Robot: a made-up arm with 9 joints. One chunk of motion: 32 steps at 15 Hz.
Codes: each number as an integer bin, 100 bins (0 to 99) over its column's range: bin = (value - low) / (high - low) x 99, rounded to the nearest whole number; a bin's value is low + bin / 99 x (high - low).
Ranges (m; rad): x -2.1..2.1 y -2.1..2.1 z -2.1..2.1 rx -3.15..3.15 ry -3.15..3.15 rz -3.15..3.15
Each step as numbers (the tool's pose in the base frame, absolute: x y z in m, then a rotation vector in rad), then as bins.
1 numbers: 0.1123 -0.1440 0.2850 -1.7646 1.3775 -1.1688
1 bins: 52 46 56 22 71 31
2 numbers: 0.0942 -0.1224 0.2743 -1.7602 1.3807 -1.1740
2 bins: 52 47 56 22 71 31
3 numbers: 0.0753 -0.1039 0.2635 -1.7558 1.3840 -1.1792
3 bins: 51 47 56 22 71 31
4 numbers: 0.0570 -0.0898 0.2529 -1.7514 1.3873 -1.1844
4 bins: 51 47 55 22 71 31
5 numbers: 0.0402 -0.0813 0.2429 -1.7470 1.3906 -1.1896
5 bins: 50 48 55 22 71 31
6 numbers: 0.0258 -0.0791 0.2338 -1.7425 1.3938 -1.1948
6 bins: 50 48 55 22 71 31
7 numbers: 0.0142 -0.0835 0.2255 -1.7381 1.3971 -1.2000
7 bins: 50 48 55 22 71 31
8 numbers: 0.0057 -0.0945 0.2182 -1.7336 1.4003 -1.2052
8 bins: 50 47 55 22 72 31
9 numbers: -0.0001 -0.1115 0.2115 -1.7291 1.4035 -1.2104
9 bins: 49 47 54 22 72 30
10 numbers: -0.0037 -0.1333 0.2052 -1.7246 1.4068 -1.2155
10 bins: 49 46 54 22 72 30
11 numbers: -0.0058 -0.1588 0.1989 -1.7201 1.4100 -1.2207
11 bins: 49 46 54 22 72 30
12 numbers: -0.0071 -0.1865 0.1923 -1.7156 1.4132 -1.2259
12 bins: 49 45 54 23 72 30
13 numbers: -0.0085 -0.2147 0.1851 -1.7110 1.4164 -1.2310
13 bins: 49 44 54 23 72 30
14 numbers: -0.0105 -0.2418 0.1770 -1.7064 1.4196 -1.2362
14 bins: 49 44 54 23 72 30
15 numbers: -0.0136 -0.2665 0.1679 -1.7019 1.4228 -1.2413
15 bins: 49 43 53 23 72 30
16 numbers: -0.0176 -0.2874 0.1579 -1.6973 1.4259 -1.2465
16 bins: 49 43 53 23 72 30
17 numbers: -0.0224 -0.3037 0.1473 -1.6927 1.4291 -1.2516
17 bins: 49 42 53 23 72 30
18 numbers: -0.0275 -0.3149 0.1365 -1.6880 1.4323 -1.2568
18 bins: 49 42 53 23 72 30
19 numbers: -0.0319 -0.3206 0.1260 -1.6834 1.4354 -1.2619
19 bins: 49 42 52 23 72 30
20 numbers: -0.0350 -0.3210 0.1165 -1.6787 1.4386 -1.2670
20 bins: 49 42 52 23 72 30
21 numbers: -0.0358 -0.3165 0.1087 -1.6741 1.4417 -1.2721
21 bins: 49 42 52 23 72 30
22 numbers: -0.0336 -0.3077 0.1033 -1.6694 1.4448 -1.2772
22 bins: 49 42 52 23 72 29
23 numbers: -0.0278 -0.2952 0.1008 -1.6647 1.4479 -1.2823
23 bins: 49 43 52 23 72 29
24 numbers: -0.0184 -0.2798 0.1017 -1.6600 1.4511 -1.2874
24 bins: 49 43 52 23 72 29
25 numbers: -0.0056 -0.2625 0.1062 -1.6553 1.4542 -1.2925
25 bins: 49 43 52 23 72 29
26 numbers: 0.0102 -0.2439 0.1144 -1.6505 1.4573 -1.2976
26 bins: 50 44 52 24 72 29
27 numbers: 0.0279 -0.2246 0.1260 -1.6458 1.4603 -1.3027
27 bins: 50 44 52 24 72 29
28 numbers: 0.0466 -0.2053 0.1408 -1.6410 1.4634 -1.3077
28 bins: 51 45 53 24 72 29
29 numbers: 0.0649 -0.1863 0.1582 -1.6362 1.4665 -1.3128
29 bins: 51 45 53 24 73 29
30 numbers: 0.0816 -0.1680 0.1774 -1.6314 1.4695 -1.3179
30 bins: 51 46 54 24 73 29
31 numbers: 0.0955 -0.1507 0.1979 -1.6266 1.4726 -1.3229
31 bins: 52 46 54 24 73 29
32 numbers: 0.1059 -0.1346 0.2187 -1.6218 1.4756 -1.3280
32 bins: 52 46 55 24 73 29
